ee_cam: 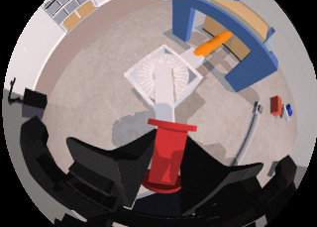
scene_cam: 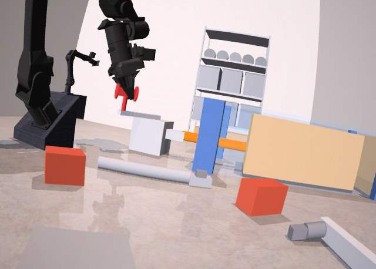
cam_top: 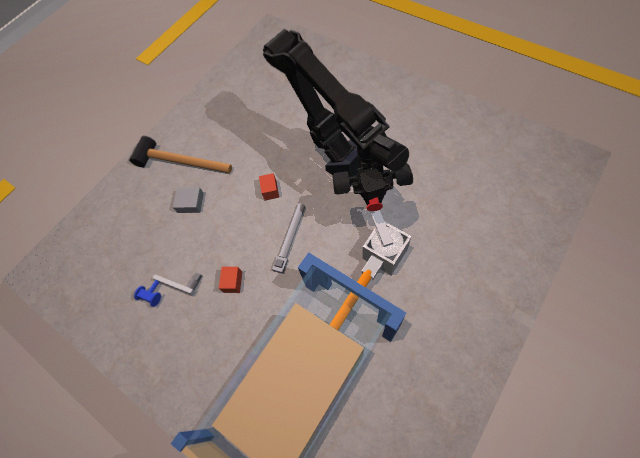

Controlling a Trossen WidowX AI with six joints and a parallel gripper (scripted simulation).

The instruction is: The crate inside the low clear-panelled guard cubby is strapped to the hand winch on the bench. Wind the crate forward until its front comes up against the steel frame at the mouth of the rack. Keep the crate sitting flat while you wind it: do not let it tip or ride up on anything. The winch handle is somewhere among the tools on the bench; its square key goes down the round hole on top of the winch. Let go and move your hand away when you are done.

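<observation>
The crank handle lies 30 mm below my gripper tip, 20 mm to the left of it and 10 mm ahead of it. The rest, counted from my gripper tip: frame: 200 mm ahead, 90 mm to the left, 30 mm below; red knob: 10 mm to the right, 10 mm behind; grey winch: 100 mm below, 60 mm to the left, 30 mm ahead.
</observation>
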